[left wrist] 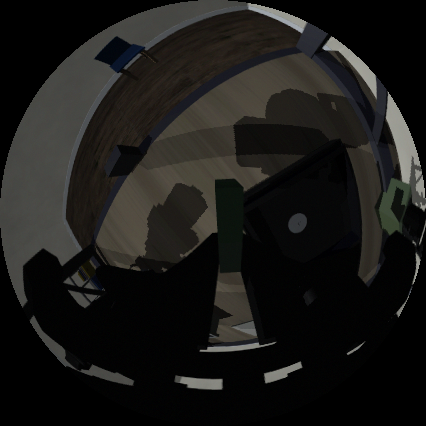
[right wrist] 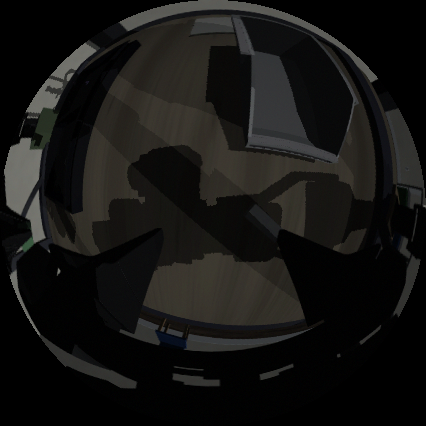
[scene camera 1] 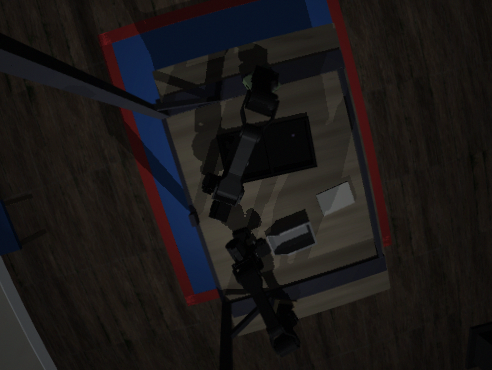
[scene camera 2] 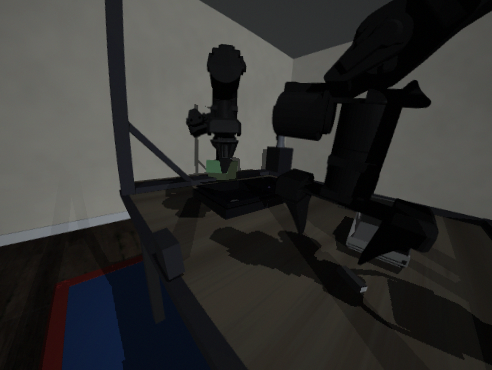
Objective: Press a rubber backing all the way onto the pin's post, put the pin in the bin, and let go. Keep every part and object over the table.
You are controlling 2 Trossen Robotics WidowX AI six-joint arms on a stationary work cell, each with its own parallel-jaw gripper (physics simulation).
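Observation:
A grey open bin stands on the table and is partly hidden behind a finger in scene camera 2. A pale round disc, perhaps the pin, lies in a black tray. I cannot make out a post or a rubber backing. My left gripper points down, shut on a dark green block. My right gripper is open and low over the table, pointing down, with nothing between its fingers. A small grey block lies near one right fingertip.
A tiny bluish dot shows in the tray's other compartment. A flat white piece lies beyond the bin. A raised dark rail edges the table, with a dark block on it. Arm shadows darken the table near the right gripper.

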